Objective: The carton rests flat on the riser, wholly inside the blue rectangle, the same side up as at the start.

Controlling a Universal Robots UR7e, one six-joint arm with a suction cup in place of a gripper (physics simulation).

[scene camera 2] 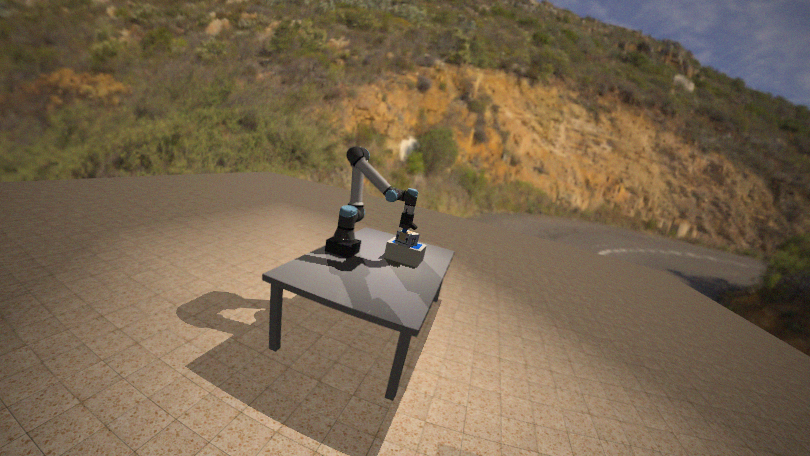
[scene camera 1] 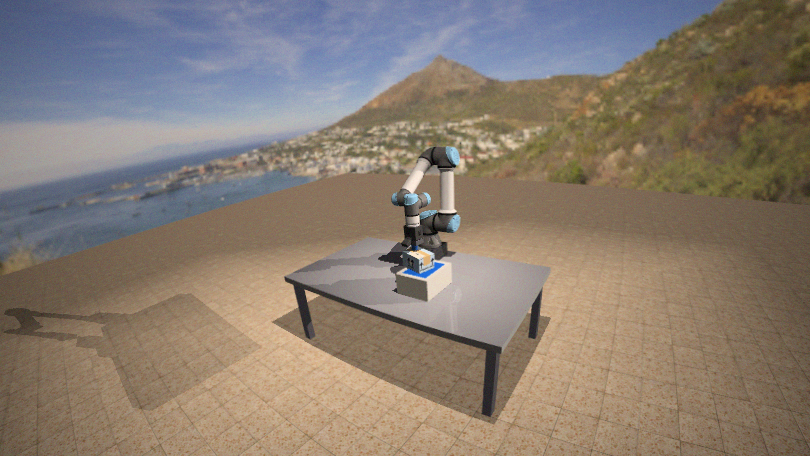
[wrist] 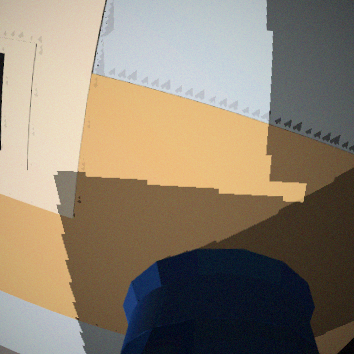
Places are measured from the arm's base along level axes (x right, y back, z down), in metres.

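Pixels of known places: hand, tool point: (scene camera 2: 403, 233) (scene camera 1: 415, 251) (wrist: 209, 274); arm's base, link origin: (scene camera 2: 344, 239) (scene camera 1: 430, 244).
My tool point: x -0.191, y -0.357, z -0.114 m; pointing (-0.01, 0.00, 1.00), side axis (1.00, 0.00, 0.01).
For each thing: its top centre in the pictures, then the offset to it from my tool point. Level surfaces: height alone.
- carton, top centre: (scene camera 1: 417, 251) (scene camera 2: 408, 231) dx -0.037, dy -0.018, dz -0.014 m
- white riser, top centre: (scene camera 1: 424, 268) (scene camera 2: 407, 243) dx -0.072, dy -0.015, dz +0.080 m
- grey table, surface height: dz +0.201 m
The carton (scene camera 1: 419, 260) (scene camera 2: 408, 237) (wrist: 168, 130) is tan with pale blue-grey bands and a cream label. It stands same side up at the top of the white riser (scene camera 1: 421, 287) (scene camera 2: 401, 254), over the back part of the blue rectangle (scene camera 1: 433, 270) (scene camera 2: 419, 246). I cannot tell whether it touches the riser or hangs just above it. My suction cup (scene camera 1: 412, 249) (scene camera 2: 407, 229) (wrist: 219, 302) is dark blue and presses on the carton's top face from straight above, holding it. The carton fills the wrist view.
The riser stands on a grey table (scene camera 1: 486, 308) (scene camera 2: 368, 291) near the arm's black base (scene camera 1: 437, 244) (scene camera 2: 342, 245). Tiled floor lies all around the table.
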